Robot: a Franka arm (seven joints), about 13 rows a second.
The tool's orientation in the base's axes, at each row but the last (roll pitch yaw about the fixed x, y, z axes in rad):
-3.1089 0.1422 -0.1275
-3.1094 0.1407 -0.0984
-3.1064 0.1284 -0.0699
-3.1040 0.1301 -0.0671
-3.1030 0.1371 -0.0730
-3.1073 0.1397 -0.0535
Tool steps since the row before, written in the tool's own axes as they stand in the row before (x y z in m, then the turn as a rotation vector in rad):
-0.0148 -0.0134 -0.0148 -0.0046 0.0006 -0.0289
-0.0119 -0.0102 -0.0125 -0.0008 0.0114 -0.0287
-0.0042 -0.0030 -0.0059 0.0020 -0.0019 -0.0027
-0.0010 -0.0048 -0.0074 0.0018 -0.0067 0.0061
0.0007 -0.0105 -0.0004 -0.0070 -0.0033 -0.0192
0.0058 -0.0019 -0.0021 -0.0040 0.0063 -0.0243
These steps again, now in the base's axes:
-0.0107 0.0144 0.0172 -0.0007 -0.0015 0.0292
-0.0090 0.0107 0.0144 0.0020 -0.0126 0.0282
-0.0032 0.0030 0.0065 0.0025 0.0016 0.0025
0.0003 0.0045 0.0076 0.0015 0.0068 -0.0060
0.0016 0.0104 0.0007 -0.0041 0.0029 0.0201
0.0061 0.0015 0.0013 -0.0010 -0.0071 0.0244

